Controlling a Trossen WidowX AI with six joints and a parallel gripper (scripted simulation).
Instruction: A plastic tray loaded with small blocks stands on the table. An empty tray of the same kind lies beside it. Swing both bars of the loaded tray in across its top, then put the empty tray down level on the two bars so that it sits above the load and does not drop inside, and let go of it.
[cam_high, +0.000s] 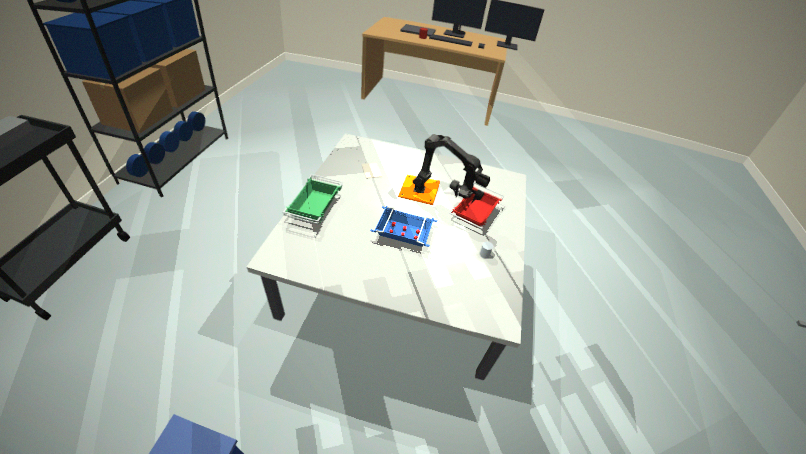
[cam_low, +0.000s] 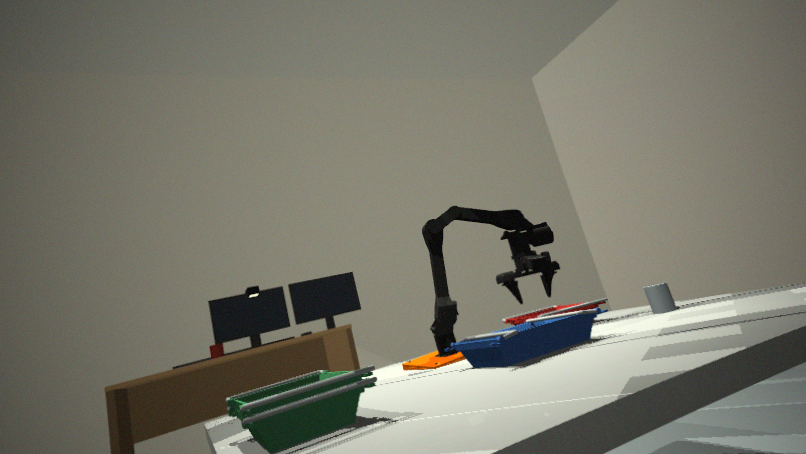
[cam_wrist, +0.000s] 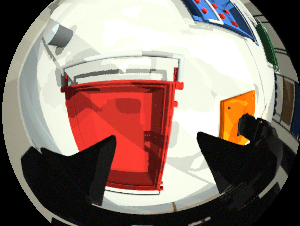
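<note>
My gripper tip is now 50 mm past the red tray, 90 mm to the right of it and 60 mm above it. Also, from my gripper tip: paper (230 mm behind, 590 mm to the right, 100 mm below); then grey cup (270 mm ahead, 160 mm to the left, 70 mm below).
</note>
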